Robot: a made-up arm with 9 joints. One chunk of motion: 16 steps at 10 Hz.
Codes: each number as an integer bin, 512 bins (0 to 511) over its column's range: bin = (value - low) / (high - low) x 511, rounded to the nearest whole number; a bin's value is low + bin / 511 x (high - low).
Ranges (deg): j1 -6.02..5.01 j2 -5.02..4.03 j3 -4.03..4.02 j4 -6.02..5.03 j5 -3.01..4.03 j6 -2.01..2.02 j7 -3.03..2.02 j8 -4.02..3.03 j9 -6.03..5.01
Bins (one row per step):
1: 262 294 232 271 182 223 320 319 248
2: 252 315 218 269 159 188 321 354 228
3: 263 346 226 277 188 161 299 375 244
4: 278 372 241 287 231 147 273 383 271
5: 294 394 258 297 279 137 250 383 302
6: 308 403 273 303 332 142 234 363 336
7: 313 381 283 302 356 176 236 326 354
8: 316 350 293 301 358 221 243 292 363
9: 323 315 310 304 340 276 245 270 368
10: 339 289 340 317 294 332 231 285 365
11: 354 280 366 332 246 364 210 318 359
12: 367 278 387 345 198 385 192 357 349
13: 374 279 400 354 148 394 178 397 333
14: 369 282 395 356 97 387 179 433 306
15: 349 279 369 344 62 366 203 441 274
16: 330 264 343 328 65 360 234 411 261
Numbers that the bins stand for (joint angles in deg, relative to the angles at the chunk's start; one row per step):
1: -0.36 0.19 -0.38 -0.16 -0.50 -0.25 0.13 0.38 -0.67
2: -0.58 0.56 -0.60 -0.20 -0.82 -0.53 0.14 0.86 -1.10
3: -0.34 1.11 -0.47 -0.03 -0.42 -0.74 -0.08 1.15 -0.76
4: -0.02 1.57 -0.23 0.19 0.17 -0.85 -0.33 1.26 -0.18
5: 0.33 1.96 0.03 0.40 0.83 -0.93 -0.56 1.26 0.49
6: 0.63 2.12 0.27 0.53 1.56 -0.89 -0.72 0.99 1.23
7: 0.74 1.73 0.43 0.51 1.89 -0.62 -0.70 0.48 1.62
8: 0.80 1.18 0.59 0.49 1.92 -0.27 -0.63 0.01 1.81
9: 0.95 0.56 0.85 0.55 1.67 0.17 -0.61 -0.29 1.92
10: 1.30 0.10 1.33 0.83 1.04 0.61 -0.75 -0.09 1.86
11: 1.62 -0.06 1.74 1.16 0.38 0.86 -0.95 0.37 1.73
12: 1.90 -0.10 2.07 1.44 -0.28 1.03 -1.13 0.91 1.51
13: 2.05 -0.08 2.27 1.63 -0.97 1.10 -1.27 1.46 1.16
14: 1.94 -0.03 2.19 1.68 -1.67 1.04 -1.26 1.95 0.58
15: 1.51 -0.08 1.78 1.42 -2.16 0.88 -1.02 2.06 -0.11
16: 1.10 -0.34 1.37 1.07 -2.11 0.83 -0.72 1.65 -0.39

